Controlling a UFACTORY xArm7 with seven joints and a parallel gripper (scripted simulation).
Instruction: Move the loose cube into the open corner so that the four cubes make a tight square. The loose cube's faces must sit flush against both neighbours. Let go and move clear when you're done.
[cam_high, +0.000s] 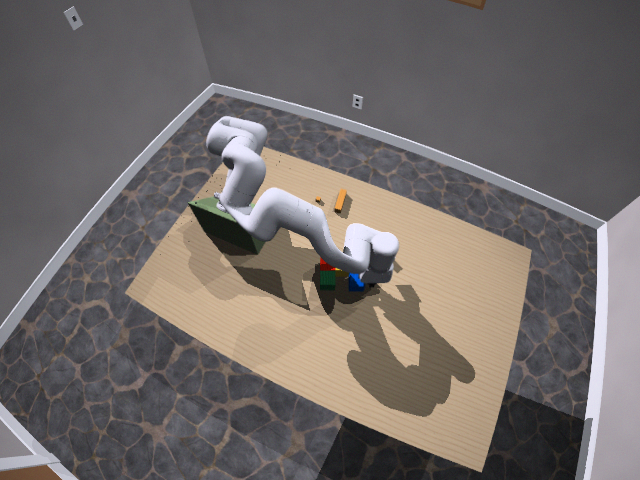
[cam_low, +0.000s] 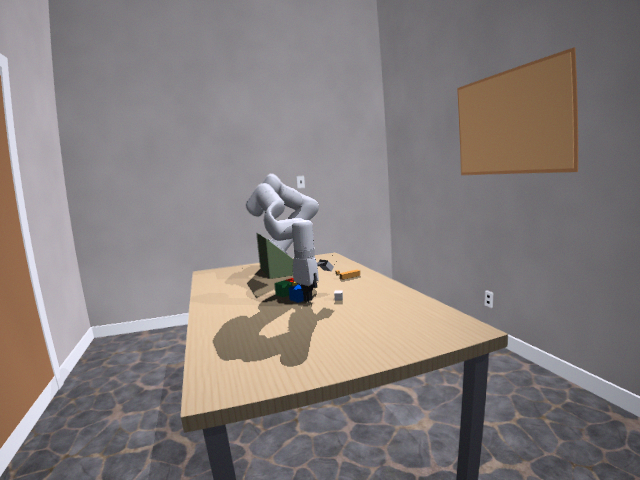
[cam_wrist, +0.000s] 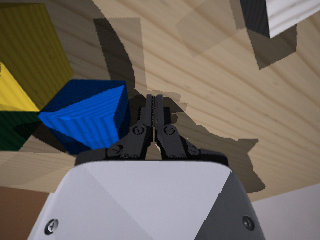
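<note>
Right now my hand is 5 cm past the blue cube and 2 cm to the left of it. Round my hand: small white cube (11 cm to the left, 4 cm ahead, 1 cm below); yellow cube (11 cm behind, 2 cm to the left); green cube (15 cm behind, 5 cm to the right).
</note>
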